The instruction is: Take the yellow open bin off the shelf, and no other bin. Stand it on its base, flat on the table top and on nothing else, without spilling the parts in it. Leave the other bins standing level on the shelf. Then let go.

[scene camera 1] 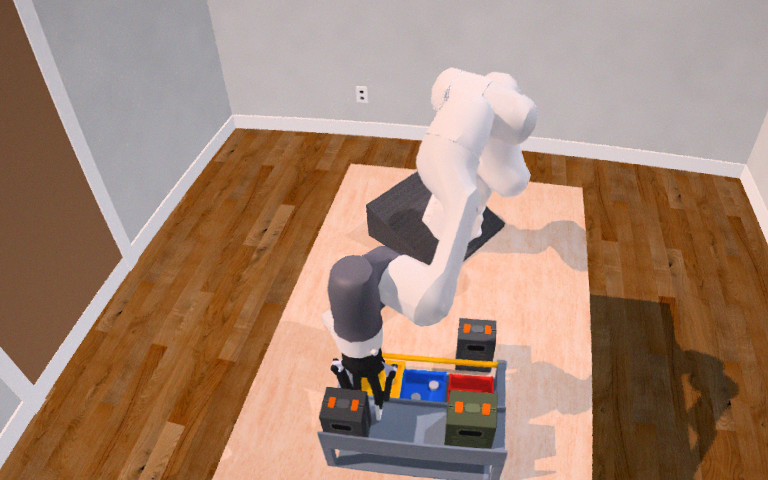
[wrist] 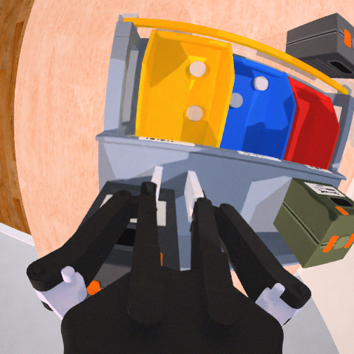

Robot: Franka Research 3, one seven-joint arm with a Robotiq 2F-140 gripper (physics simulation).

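The yellow open bin [scene camera 1: 400, 380] [wrist: 170, 105] stands at the left end of the bin row on the grey shelf [scene camera 1: 413, 444] [wrist: 225, 170], with two pale round parts inside. The blue bin [scene camera 1: 419, 382] [wrist: 260, 125] stands right beside it and also holds pale round parts. The red bin [scene camera 1: 470, 382] [wrist: 312, 125] is at the right end. My gripper [scene camera 1: 378, 412] [wrist: 173, 179] is open by a narrow gap and empty. Its fingertips are on the front side of the yellow bin, apart from it, beside the front left case. In the scene view the arm hides part of the yellow bin.
A dark grey case [scene camera 1: 345, 418] [wrist: 112, 270] is at the shelf's front left, partly under my fingers. A green case [scene camera 1: 471, 427] [wrist: 315, 220] is at the front right. Another dark case [scene camera 1: 476, 342] [wrist: 320, 45] stands behind a yellow rail [scene camera 1: 441, 360] [wrist: 240, 39]. The wooden table top [scene camera 1: 538, 316] [wrist: 60, 100] surrounds the shelf.
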